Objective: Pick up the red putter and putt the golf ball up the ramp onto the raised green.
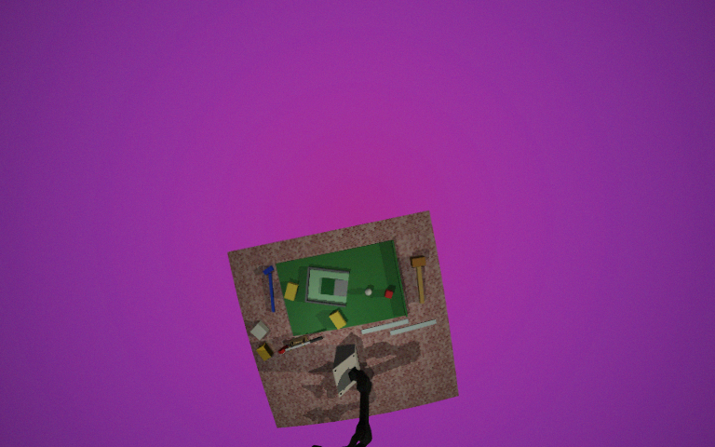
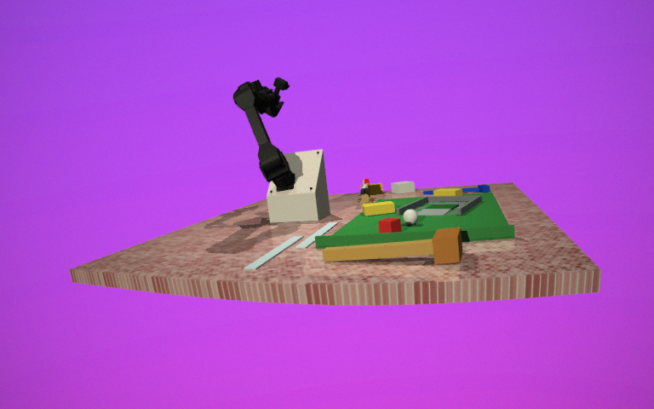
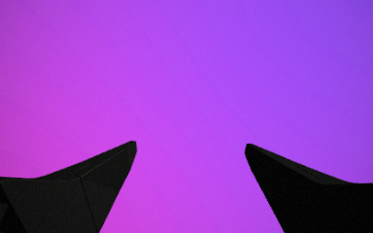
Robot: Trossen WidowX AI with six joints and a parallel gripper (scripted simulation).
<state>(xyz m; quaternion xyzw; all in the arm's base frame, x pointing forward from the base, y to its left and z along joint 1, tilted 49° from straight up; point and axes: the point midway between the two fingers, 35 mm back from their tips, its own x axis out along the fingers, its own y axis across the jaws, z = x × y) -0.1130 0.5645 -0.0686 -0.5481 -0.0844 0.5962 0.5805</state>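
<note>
Now: gripper tip 480 mm above the wooden stand, 350 mm short of it and 150 mm to the left of it. Round my gripper tip: blue putter: 730 mm ahead, 500 mm below, 80 mm to the right; then mustard cube: 490 mm below, 330 mm ahead, 90 mm to the left; then green mat: 610 mm ahead, 510 mm below, 500 mm to the right.
</note>
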